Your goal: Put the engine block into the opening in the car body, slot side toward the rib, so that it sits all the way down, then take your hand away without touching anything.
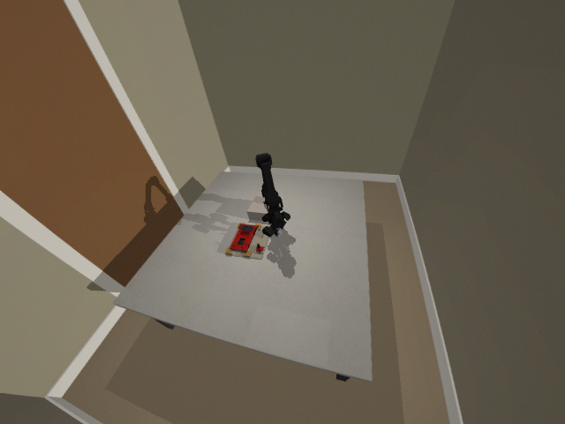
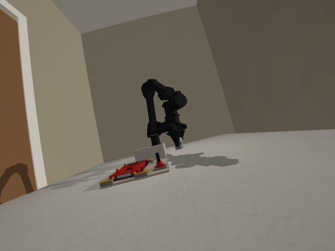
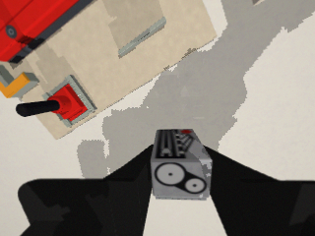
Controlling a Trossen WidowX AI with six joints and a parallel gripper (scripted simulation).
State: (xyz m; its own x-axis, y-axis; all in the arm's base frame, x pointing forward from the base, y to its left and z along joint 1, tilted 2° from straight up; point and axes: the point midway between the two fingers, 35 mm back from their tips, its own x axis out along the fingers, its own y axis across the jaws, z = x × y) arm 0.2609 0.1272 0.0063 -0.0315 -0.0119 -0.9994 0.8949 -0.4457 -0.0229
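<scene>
My gripper tip is now 100 mm to the left of the black upright post, 100 mm short of it and 20 mm above it. Round my gripper tip: engine block 10 mm ahead, 10 mm above; beige base board 190 mm to the right, 50 mm below, 50 mm ahead.
</scene>
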